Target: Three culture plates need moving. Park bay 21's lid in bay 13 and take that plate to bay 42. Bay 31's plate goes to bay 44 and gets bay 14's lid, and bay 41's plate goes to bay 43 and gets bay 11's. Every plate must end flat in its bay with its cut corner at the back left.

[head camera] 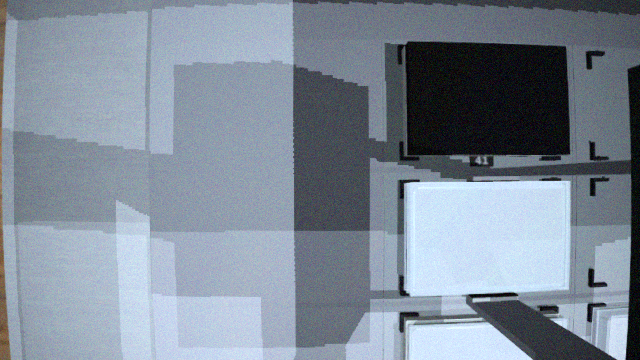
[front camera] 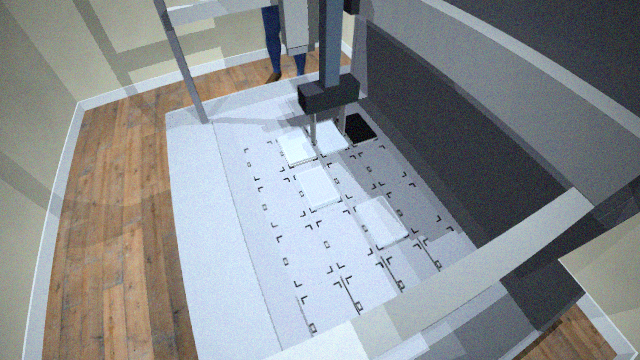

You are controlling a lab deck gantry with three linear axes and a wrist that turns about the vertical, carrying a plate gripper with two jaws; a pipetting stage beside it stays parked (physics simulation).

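Seen in the pictures: gripper, fingertip midpoint: (head camera: 489, 236) (front camera: 327, 136); robot's base at its link origin: (front camera: 245, 150).
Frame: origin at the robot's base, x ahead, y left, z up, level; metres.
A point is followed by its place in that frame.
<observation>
My gripper (front camera: 328, 137) {x 0.063, y 0.259, z 0.012 m} (head camera: 492, 237) {x 0.063, y 0.259, z 0.012 m} is down at the plate in bay 31, its jaws along that plate's two long sides. Both jaw tips are at the plate's edges; whether they press on it cannot be made out. The white plate (front camera: 332, 139) {x 0.087, y 0.265, z 0.017 m} (head camera: 485, 235) {x 0.058, y 0.261, z 0.016 m} lies flat in bay 31. The black plate (front camera: 361, 128) {x 0.078, y 0.376, z 0.016 m} (head camera: 487, 100) {x 0.060, y 0.362, z 0.017 m} lies in bay 41, above it in the head view. The lidded white plate (front camera: 296, 148) {x 0.077, y 0.148, z 0.017 m} (head camera: 450, 342) {x 0.032, y 0.179, z 0.017 m} is in bay 21, partly behind a jaw in the head view. Which corners are cut is too small to tell.
Two more pale pieces lie in the bays in the front view, one nearer piece (front camera: 318, 186) {x 0.233, y 0.152, z 0.014 m} and one further right (front camera: 381, 221) {x 0.398, y 0.253, z 0.014 m}. Another pale piece (head camera: 612, 332) {x 0.171, y 0.177, z 0.014 m} shows at the head view's lower right. A dark wall stands along the deck's right side. A person stands behind the deck.
</observation>
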